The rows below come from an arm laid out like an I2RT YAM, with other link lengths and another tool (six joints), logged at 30 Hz.
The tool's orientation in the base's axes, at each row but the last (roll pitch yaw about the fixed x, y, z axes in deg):
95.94 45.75 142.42
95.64 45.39 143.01
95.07 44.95 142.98
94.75 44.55 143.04
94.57 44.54 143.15
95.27 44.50 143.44
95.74 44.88 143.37
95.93 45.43 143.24
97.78 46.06 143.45
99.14 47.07 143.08
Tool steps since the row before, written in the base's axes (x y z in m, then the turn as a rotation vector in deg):
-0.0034 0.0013 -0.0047 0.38 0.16 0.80
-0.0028 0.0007 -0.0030 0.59 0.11 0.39
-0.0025 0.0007 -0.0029 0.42 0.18 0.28
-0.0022 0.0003 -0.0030 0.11 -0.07 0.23
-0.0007 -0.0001 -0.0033 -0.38 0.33 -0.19
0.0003 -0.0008 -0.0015 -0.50 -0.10 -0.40
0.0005 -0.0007 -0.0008 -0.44 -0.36 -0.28
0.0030 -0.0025 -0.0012 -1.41 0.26 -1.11
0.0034 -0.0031 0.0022 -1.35 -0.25 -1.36
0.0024 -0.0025 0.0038 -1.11 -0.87 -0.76
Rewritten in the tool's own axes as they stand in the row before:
0.0058 -0.0009 -0.0010 -0.72 0.45 0.31
0.0040 -0.0003 -0.0011 -0.56 0.03 0.44
0.0038 -0.0004 -0.0009 -0.36 0.07 0.39
0.0035 -0.0009 -0.0010 -0.25 0.07 0.00
0.0027 -0.0020 -0.0003 0.49 0.22 0.02
0.0005 -0.0016 -0.0003 0.52 -0.08 -0.37
0.0000 -0.0012 -0.0001 0.30 -0.16 -0.54
-0.0019 -0.0036 0.0002 1.69 0.07 -0.65
-0.0048 -0.0018 -0.0002 1.63 -0.40 -0.96
-0.0051 0.0000 -0.0006 0.80 -0.46 -1.31

